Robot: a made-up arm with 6 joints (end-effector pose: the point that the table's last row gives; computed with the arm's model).
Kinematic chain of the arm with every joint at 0, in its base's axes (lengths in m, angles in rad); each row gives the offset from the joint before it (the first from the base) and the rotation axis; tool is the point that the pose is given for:
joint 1: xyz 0 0 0.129 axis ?
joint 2: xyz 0 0 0 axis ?
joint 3: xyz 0 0 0.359 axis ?
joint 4: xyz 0 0 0 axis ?
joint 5: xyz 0.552 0 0 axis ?
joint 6: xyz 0 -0.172 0 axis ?
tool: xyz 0 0 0
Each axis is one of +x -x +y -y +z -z.
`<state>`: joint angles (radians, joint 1 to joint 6).
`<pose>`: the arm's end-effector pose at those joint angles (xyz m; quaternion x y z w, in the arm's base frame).
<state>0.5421 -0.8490 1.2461 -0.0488 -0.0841 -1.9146</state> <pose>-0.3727 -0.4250 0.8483 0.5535 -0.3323 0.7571 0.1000</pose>
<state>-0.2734 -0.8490 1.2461 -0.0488 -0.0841 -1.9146</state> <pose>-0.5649 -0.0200 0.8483 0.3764 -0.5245 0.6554 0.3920</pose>
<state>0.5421 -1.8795 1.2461 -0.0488 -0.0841 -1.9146</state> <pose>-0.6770 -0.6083 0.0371 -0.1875 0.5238 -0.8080 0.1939</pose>
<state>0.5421 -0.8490 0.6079 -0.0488 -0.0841 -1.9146</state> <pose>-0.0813 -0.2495 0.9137 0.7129 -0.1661 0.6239 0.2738</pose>
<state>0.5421 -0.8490 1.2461 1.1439 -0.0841 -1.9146</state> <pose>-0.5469 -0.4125 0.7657 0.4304 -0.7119 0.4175 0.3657</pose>
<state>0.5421 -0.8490 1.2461 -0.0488 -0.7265 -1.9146</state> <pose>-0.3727 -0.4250 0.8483 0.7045 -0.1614 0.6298 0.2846</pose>
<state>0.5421 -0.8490 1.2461 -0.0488 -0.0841 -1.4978</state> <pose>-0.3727 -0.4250 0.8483 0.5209 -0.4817 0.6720 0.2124</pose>
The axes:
joint 1: +z
joint 2: +y
joint 3: -y
joint 4: -x
joint 5: -y
joint 6: -x

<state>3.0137 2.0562 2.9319 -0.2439 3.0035 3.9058</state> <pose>-0.6759 0.2552 0.3588 -0.4232 0.3377 0.1355 0.8298</pose>
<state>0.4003 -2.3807 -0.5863 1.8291 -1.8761 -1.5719</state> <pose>-0.5072 -0.1669 0.3704 0.6702 -0.3981 -0.4904 0.3896</pose>
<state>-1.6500 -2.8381 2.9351 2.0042 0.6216 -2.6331</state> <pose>0.0363 -0.4550 -0.3468 0.5473 0.0407 -0.5082 0.6637</pose>
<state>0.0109 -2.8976 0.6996 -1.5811 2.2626 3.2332</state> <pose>-0.6581 -0.0054 -0.3078 0.6638 -0.4290 -0.1646 0.5901</pose>
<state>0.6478 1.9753 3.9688 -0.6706 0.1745 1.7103</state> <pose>0.2416 0.0139 0.5350 0.0463 -0.7688 -0.2948 0.5656</pose>
